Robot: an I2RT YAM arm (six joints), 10 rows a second.
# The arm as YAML. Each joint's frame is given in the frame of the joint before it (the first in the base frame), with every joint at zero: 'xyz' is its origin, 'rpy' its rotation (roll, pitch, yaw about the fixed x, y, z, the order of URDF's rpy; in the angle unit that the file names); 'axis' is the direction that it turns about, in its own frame. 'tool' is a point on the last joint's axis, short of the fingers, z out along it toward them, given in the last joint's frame.
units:
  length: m
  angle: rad
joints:
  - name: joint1
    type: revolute
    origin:
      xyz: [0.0, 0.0, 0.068]
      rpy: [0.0, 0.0, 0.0]
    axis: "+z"
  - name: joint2
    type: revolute
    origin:
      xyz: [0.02, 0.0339, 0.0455]
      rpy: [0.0, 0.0, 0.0]
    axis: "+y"
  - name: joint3
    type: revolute
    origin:
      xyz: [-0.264, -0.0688, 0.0]
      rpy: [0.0, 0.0, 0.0]
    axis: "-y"
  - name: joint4
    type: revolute
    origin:
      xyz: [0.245, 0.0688, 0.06]
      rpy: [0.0, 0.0, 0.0]
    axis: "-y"
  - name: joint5
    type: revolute
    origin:
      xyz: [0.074, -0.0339, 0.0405]
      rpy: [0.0, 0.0, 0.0]
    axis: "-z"
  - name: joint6
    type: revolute
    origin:
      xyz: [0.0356, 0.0, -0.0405]
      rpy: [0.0, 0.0, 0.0]
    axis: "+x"
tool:
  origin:
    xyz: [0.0, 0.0, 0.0]
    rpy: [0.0, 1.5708, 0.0]
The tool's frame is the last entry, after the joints.
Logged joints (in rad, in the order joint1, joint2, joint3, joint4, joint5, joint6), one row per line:
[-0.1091, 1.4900, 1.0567, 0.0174, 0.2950, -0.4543]
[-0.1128, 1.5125, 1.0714, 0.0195, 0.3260, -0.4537]
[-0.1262, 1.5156, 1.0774, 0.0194, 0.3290, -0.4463]
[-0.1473, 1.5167, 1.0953, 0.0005, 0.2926, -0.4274]
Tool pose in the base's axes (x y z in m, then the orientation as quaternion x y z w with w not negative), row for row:
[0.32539, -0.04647, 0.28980, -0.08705, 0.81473, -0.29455, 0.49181]
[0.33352, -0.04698, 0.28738, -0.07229, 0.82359, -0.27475, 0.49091]
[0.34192, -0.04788, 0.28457, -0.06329, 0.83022, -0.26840, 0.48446]
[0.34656, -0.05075, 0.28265, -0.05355, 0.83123, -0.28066, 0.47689]
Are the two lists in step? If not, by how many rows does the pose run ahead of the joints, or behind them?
The pose runs 2 rows behind the joints: the pose in row i belongs to the joints in row i - 2.
